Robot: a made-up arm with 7 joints. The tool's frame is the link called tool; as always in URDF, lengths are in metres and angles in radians. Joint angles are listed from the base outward. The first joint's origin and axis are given. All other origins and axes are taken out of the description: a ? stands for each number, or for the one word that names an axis. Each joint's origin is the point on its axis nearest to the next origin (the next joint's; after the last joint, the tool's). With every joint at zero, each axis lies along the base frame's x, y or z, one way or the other. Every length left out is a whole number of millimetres.
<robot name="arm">
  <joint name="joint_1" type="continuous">
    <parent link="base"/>
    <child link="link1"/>
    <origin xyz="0 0.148 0" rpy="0 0 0"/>
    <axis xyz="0 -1 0"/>
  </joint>
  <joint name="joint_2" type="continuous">
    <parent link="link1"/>
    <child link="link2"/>
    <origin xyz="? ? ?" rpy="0 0 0"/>
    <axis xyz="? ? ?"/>
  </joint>
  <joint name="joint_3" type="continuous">
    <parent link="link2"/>
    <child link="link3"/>
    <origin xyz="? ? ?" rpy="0 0 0"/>
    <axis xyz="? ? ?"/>
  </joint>
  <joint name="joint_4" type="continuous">
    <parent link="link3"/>
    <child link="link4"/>
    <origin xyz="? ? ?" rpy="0 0 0"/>
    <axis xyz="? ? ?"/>
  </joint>
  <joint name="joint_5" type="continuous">
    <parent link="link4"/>
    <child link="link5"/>
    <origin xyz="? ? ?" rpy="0 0 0"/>
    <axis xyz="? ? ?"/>
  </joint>
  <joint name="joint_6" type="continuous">
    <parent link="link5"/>
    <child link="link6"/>
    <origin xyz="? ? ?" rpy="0 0 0"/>
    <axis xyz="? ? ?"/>
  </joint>
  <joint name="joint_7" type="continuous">
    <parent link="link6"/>
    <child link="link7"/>
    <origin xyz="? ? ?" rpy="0 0 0"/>
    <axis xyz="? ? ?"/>
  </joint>
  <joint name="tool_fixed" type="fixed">
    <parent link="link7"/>
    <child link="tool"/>
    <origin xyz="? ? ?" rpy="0 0 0"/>
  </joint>
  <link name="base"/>
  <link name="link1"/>
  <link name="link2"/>
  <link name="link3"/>
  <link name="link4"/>
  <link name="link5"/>
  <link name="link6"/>
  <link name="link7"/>
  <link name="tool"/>
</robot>
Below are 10 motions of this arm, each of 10 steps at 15 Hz.
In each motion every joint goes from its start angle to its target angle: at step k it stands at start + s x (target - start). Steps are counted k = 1, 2, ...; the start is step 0. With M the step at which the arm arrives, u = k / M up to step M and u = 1 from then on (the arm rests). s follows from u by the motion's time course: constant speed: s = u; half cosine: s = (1 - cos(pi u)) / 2; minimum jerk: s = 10 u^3 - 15 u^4 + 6 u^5.
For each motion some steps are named. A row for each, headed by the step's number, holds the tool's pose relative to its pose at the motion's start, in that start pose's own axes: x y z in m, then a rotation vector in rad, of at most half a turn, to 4 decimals.
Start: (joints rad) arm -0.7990 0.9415 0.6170 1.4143 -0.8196 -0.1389 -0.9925
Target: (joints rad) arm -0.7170 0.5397 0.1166 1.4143 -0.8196 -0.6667 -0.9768
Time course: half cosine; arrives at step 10
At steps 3, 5, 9, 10:
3: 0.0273 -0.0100 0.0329 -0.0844 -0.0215 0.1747
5: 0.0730 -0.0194 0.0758 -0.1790 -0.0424 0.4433
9: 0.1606 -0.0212 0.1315 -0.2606 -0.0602 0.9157
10: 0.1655 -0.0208 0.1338 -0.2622 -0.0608 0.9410

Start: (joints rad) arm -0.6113 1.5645 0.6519 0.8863 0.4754 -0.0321 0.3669
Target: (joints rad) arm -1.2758 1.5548 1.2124 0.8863 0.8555 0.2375 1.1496
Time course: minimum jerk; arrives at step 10
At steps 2, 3, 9, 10:
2: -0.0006 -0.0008 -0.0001 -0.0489 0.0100 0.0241
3: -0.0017 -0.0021 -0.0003 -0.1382 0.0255 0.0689
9: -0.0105 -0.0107 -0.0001 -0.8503 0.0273 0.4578
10: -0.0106 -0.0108 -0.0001 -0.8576 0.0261 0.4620

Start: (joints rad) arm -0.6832 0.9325 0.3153 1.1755 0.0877 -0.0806 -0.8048
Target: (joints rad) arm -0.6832 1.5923 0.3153 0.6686 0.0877 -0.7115 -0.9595
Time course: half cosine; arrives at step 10
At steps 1, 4, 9, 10:
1: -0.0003 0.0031 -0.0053 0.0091 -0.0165 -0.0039
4: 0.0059 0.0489 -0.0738 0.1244 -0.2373 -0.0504
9: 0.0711 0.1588 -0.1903 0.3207 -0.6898 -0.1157
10: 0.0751 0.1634 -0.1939 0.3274 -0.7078 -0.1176

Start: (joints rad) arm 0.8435 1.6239 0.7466 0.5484 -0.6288 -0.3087 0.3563
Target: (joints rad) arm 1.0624 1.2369 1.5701 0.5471 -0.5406 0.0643 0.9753
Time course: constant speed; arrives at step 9
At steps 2, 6, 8, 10:
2: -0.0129 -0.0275 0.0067 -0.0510 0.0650 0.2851
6: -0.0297 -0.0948 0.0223 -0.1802 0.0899 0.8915
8: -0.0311 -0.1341 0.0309 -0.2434 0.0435 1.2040
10: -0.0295 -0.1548 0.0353 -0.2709 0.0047 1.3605

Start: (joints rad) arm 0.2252 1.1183 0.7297 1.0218 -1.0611 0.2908 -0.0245
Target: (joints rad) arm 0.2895 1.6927 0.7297 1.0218 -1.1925 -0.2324 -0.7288
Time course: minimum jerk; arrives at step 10
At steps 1, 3, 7, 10:
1: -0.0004 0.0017 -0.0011 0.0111 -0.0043 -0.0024
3: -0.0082 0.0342 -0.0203 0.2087 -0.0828 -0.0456
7: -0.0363 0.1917 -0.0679 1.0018 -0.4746 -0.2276
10: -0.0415 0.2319 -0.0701 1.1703 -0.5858 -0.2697

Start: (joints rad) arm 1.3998 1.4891 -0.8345 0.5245 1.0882 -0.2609 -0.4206
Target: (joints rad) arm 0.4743 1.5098 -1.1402 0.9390 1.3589 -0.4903 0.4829
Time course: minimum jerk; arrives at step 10
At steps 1, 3, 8, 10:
1: -0.0008 -0.0006 0.0006 -0.0145 -0.0006 -0.0052
3: -0.0160 -0.0108 0.0131 -0.2777 0.0050 -0.0973
8: -0.1090 0.0081 0.1049 -1.5457 0.4715 -0.3944
10: -0.1145 0.0150 0.1125 -1.6279 0.5345 -0.3981

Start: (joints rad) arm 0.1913 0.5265 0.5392 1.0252 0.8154 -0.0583 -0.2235
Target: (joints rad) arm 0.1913 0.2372 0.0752 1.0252 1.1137 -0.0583 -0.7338
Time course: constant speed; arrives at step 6
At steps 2, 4, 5, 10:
2: -0.0507 -0.0236 0.0259 0.0931 0.1846 0.0435
4: -0.0969 -0.0488 0.0593 0.1871 0.3790 0.0583
5: -0.1179 -0.0618 0.0786 0.2333 0.4786 0.0539
10: -0.1373 -0.0751 0.0995 0.2782 0.5790 0.0411

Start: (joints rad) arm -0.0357 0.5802 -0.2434 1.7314 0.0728 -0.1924 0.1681
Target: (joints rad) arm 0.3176 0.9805 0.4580 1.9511 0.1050 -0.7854 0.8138
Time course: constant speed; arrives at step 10
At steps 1, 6, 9, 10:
1: 0.0083 0.0288 -0.0019 -0.0012 -0.0908 -0.0924
6: 0.0808 0.1526 0.0101 -0.0565 -0.4471 -0.7000
9: 0.1408 0.2026 0.0345 -0.1060 -0.5426 -1.1605
10: 0.1619 0.2144 0.0452 -0.1207 -0.5484 -1.3254

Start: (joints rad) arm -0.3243 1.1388 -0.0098 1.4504 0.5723 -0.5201 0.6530
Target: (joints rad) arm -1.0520 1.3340 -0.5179 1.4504 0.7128 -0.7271 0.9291
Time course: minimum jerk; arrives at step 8
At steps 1, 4, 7, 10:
1: -0.0011 -0.0025 0.0011 -0.0169 0.0063 0.0094
4: -0.0170 -0.0784 0.0513 -0.5052 0.1693 0.3398
7: 0.0043 -0.1382 0.1258 -0.9368 0.2886 0.7498
10: 0.0057 -0.1397 0.1284 -0.9499 0.2920 0.7647

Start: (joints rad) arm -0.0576 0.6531 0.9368 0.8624 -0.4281 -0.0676 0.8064
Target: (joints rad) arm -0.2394 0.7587 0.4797 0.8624 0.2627 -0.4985 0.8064
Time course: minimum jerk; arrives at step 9
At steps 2, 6, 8, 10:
2: -0.0001 -0.0001 0.0000 -0.0210 -0.0407 -0.0193
6: -0.0080 -0.0067 0.0021 -0.2134 -0.3900 -0.1167
8: -0.0126 -0.0099 0.0039 -0.2589 -0.4746 -0.1168
10: -0.0129 -0.0101 0.0040 -0.2613 -0.4793 -0.1164

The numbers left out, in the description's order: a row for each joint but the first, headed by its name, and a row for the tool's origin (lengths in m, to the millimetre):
joint_2: xyz 0 0 0, axis 1 0 0
joint_3: xyz 0 0 -0.316, axis 0 0 1
joint_4: xyz 0 0 0, axis 0 -1 0
joint_5: xyz 0 0 -0.178, axis 0 0 1
joint_6: xyz 0 0 0, axis 0 1 0
joint_7: xyz 0 0 0, axis -1 0 0
tool: xyz 0 0 0

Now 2 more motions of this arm.
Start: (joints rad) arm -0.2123 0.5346 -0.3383 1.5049 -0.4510 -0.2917 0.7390
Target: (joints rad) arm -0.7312 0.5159 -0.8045 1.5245 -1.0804 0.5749 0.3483
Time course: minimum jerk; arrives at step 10
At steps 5, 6, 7, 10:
5: 0.0372 -0.1165 -0.0052 -0.2369 0.4099 0.0641
6: 0.0578 -0.1575 0.0015 -0.2961 0.5401 0.0197
7: 0.0781 -0.1904 0.0107 -0.3314 0.6350 -0.0404
10: 0.1022 -0.2228 0.0239 -0.3523 0.7173 -0.1214

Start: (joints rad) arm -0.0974 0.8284 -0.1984 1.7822 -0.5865 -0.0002 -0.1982
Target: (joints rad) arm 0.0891 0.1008 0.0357 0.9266 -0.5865 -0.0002 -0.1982
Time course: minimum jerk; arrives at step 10
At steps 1, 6, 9, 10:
1: -0.0003 -0.0016 -0.0004 0.0008 0.0075 0.0037
6: 0.0275 -0.1399 -0.0294 -0.0667 0.5310 0.4037
9: 0.0814 -0.2017 -0.0439 -0.1925 0.7050 0.6377
10: 0.0833 -0.2033 -0.0443 -0.1969 0.7090 0.6444

